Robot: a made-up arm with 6 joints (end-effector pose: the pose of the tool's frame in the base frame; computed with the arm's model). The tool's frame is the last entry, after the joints. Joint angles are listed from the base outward.
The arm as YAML. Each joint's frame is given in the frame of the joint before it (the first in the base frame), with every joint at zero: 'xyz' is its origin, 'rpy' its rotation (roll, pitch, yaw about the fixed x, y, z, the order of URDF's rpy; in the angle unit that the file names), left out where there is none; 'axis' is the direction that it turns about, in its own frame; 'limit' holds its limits. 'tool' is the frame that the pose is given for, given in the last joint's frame.
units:
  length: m
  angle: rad
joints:
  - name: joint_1
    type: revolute
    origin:
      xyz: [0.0, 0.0, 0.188]
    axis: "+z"
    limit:
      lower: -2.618
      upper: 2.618
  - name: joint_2
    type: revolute
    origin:
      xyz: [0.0, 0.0, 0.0]
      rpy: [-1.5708, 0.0, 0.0]
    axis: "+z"
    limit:
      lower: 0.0
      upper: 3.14
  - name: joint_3
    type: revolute
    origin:
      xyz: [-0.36, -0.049, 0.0]
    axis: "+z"
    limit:
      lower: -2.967
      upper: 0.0
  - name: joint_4
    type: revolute
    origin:
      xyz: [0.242, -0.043, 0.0]
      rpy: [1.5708, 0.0, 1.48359]
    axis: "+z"
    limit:
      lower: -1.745
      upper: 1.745
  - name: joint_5
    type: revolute
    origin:
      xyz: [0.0, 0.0, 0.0]
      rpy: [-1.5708, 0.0, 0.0]
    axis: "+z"
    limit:
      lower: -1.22
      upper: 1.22
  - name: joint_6
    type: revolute
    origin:
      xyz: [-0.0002, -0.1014, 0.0]
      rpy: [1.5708, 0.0, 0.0]
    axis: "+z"
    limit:
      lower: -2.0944
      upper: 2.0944
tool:
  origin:
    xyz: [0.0, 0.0, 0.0]
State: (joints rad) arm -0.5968 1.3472 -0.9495 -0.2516 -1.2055 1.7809
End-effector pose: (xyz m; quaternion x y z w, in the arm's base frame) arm 0.2367 -0.1323 0.5722 0.2584 0.2390 0.5195 0.7786
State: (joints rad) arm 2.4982 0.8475 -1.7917 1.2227 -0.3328 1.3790
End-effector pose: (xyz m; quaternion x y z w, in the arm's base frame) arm 0.0628 -0.0080 0.7995 -0.1606 -0.2003 -0.5730 0.7783
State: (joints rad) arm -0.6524 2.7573 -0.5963 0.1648 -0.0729 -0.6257
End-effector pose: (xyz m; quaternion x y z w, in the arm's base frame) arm 0.1669 -0.1291 -0.0397 -0.0919 -0.9725 -0.1081 0.1846
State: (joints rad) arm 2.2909 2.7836 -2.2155 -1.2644 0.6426 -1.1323
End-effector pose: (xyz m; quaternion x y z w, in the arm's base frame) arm -0.3820 0.5230 0.1205 -0.7251 -0.4893 -0.2788 0.3962
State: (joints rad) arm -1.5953 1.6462 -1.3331 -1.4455 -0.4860 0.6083
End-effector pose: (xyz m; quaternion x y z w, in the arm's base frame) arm 0.0372 -0.4091 0.4954 0.1359 0.7430 -0.5242 0.3932
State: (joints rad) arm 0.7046 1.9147 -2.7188 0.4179 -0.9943 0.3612
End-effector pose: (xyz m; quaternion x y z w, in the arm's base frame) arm 0.2346 0.1541 0.8063 0.1780 -0.1248 0.6105 0.7616
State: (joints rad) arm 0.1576 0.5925 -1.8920 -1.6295 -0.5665 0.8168
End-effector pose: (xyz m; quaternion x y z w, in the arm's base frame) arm -0.2348 0.0179 0.7578 -0.2945 -0.0370 -0.2828 0.9121
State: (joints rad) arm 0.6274 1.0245 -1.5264 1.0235 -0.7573 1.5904
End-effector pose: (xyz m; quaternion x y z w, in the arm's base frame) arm 0.1056 0.0030 0.7462 0.3768 -0.0867 0.9164 0.1033
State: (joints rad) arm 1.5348 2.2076 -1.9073 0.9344 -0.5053 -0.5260
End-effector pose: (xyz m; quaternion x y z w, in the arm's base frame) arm 0.0608 0.5884 0.4277 -0.2458 0.6257 0.5093 0.5373
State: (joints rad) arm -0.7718 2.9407 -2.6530 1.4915 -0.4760 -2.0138
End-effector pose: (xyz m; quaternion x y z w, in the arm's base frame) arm 0.4662 -0.5186 0.1701 0.2397 0.7164 -0.5246 0.3925
